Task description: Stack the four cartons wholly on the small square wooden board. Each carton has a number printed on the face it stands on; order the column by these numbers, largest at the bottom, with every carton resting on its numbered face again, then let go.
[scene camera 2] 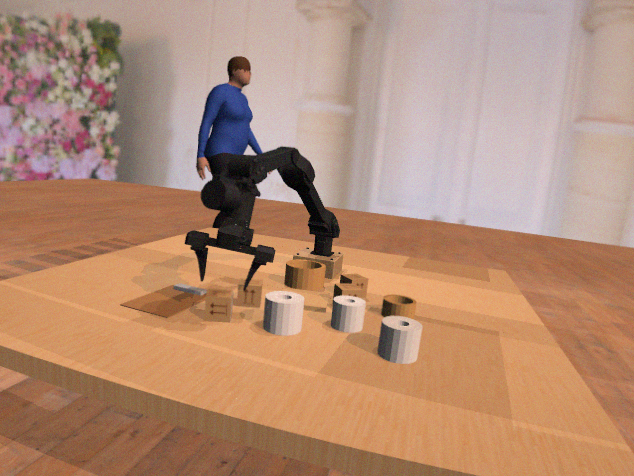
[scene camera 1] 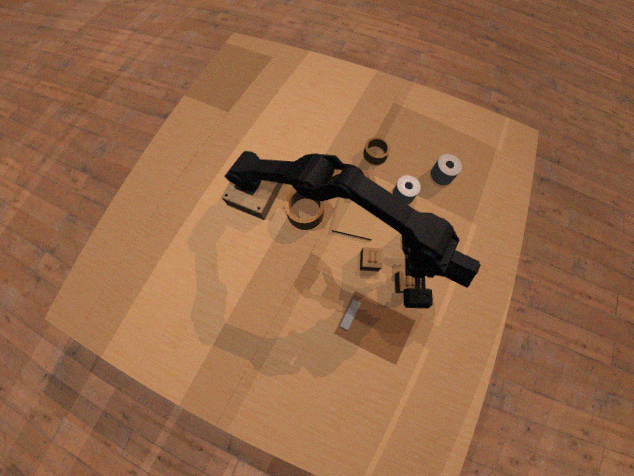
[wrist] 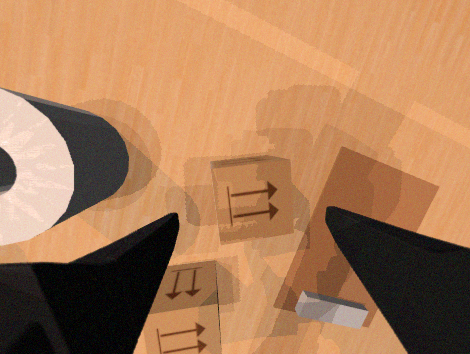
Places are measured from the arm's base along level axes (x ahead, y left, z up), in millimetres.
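Pixels of known places: gripper, fingertip midpoint: (scene camera 2: 223, 285) (scene camera 1: 410, 277) (wrist: 252, 216); arm's base, origin of the base link: (scene camera 2: 322, 253) (scene camera 1: 248, 182).
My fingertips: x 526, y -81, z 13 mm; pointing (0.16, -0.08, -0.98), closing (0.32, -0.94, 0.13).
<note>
Ahead of a thing's pixels: the offset from my fingertips to its middle. "pt": to the spot under its first point.
My gripper (scene camera 2: 224, 284) (wrist: 252, 216) is open and empty above one brown carton {dz -43, dx +5, dy -4 mm} (scene camera 1: 407, 280) (scene camera 2: 218, 305) (wrist: 255, 200), which appears between the fingertips in the wrist view. A second carton {dz -43, dx -111, dy +16 mm} (scene camera 1: 370, 257) (scene camera 2: 250, 295) (wrist: 182, 327) stands beside it, partly behind a finger in the wrist view. Two more cartons {dz -43, dx -317, dy +227 mm} (scene camera 2: 358, 282) {dz -43, dx -212, dy +233 mm} (scene camera 2: 348, 292) stand close together farther back in scene camera 2; the arm mostly hides them in scene camera 1. The square wooden board {dz -64, dx -197, dy +126 mm} (scene camera 1: 352, 221) (scene camera 2: 313, 300) bears no carton in its visible part. The numbered undersides are hidden.
White cylinders {dz -37, dx +10, dy +381 mm} (scene camera 1: 444, 175) {dz -36, dx -9, dy +138 mm} (scene camera 2: 283, 315) {dz -40, dx -87, dy +259 mm} (scene camera 2: 348, 315) (scene camera 2: 399, 342) (wrist: 100, 150) stand near the cartons. A large ring {dz -40, dx -342, dy +81 mm} (scene camera 1: 304, 224) (scene camera 2: 302, 277) and a smaller ring {dz -49, dx -217, dy +360 mm} (scene camera 1: 376, 159) (scene camera 2: 398, 309) stand nearby. A grey bar (scene camera 1: 350, 314) (scene camera 2: 189, 289) (wrist: 331, 311) lies on a brown mat {pt dz -68, dx +39, dy -160 mm} (scene camera 1: 396, 340) (scene camera 2: 158, 303) (wrist: 375, 185).
</note>
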